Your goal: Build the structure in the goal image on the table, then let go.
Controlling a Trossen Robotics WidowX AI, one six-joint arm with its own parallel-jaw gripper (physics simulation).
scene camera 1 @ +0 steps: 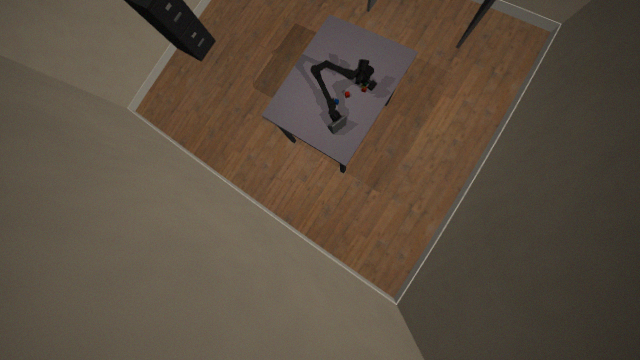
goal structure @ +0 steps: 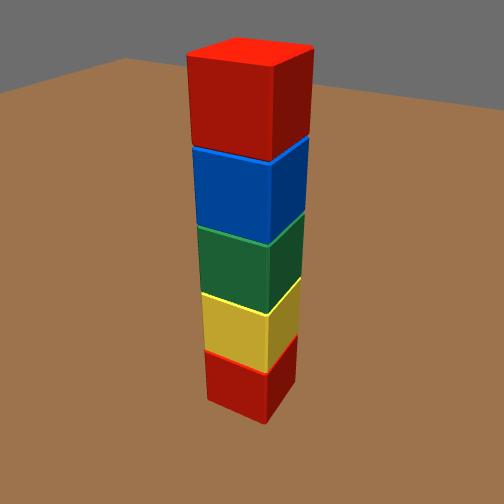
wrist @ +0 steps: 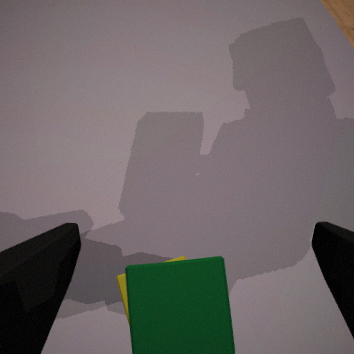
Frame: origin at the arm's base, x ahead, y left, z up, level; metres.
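Seen in the pictures: gripper, between the fingertips: [scene camera 1: 368,80] [wrist: 197,235]; arm's base, origin of its link: [scene camera 1: 337,119].
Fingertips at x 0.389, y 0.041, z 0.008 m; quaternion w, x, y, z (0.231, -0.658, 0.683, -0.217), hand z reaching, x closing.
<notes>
Offsets run from my fingertips to a thing's top centre. Level surfaces: height alone.
A green block @[dx -0.026, dy +0.007, dz +0.009 m] [wrist: 179,306] is at the bottom middle of the wrist view, on top of a yellow block @[dx -0.026, dy +0.016, dz -0.024 m] [wrist: 123,289] that shows at its upper left edge, turned slightly differently. In the scene view a red block @[dx -0.030, dy +0.003, dz -0.057 m] [scene camera 1: 364,89] shows right beside the fingertips, low at the same spot. Another red block @[dx -0.157, dy +0.074, dz -0.056 m] [scene camera 1: 347,94] and a blue block @[dx -0.264, dy +0.096, dz -0.056 m] [scene camera 1: 336,101] lie apart on the table @[dz -0.089 m] [scene camera 1: 320,132]. My gripper [wrist: 197,235] [scene camera 1: 366,85] is open and empty, over the stack, with one finger on each side of the green block. The arm largely hides the green and yellow blocks in the scene view.
The arm's base [scene camera 1: 337,124] stands near the table's lower end, and its upper link [scene camera 1: 323,87] passes close to the blue block. The table's edge and wooden floor [wrist: 345,15] show at the wrist view's upper right. A dark cabinet [scene camera 1: 192,37] stands away from the table.
</notes>
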